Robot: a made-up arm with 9 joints. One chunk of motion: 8 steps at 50 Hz.
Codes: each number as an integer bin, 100 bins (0 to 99) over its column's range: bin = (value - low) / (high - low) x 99, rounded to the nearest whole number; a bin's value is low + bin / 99 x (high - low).
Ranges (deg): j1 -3..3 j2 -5..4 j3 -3..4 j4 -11..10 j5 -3..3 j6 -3..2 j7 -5..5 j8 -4..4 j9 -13..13
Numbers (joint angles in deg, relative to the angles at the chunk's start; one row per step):
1: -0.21 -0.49 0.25 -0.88 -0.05 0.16 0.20 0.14 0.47
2: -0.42 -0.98 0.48 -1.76 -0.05 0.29 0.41 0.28 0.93
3: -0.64 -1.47 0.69 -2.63 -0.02 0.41 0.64 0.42 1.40
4: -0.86 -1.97 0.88 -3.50 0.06 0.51 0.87 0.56 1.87
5: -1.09 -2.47 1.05 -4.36 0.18 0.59 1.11 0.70 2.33
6: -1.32 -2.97 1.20 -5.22 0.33 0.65 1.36 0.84 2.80
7: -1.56 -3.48 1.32 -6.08 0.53 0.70 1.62 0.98 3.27
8: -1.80 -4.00 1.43 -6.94 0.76 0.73 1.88 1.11 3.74
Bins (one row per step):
1: 46 50 46 48 49 63 51 51 51
2: 43 44 49 44 49 65 54 53 53
3: 39 39 52 39 49 68 56 55 55
4: 35 33 55 35 50 69 58 56 57
5: 32 28 57 31 52 71 60 58 58
6: 28 22 59 27 55 72 63 60 60
7: 24 17 61 23 58 73 66 62 62
8: 20 11 63 19 62 74 68 63 64

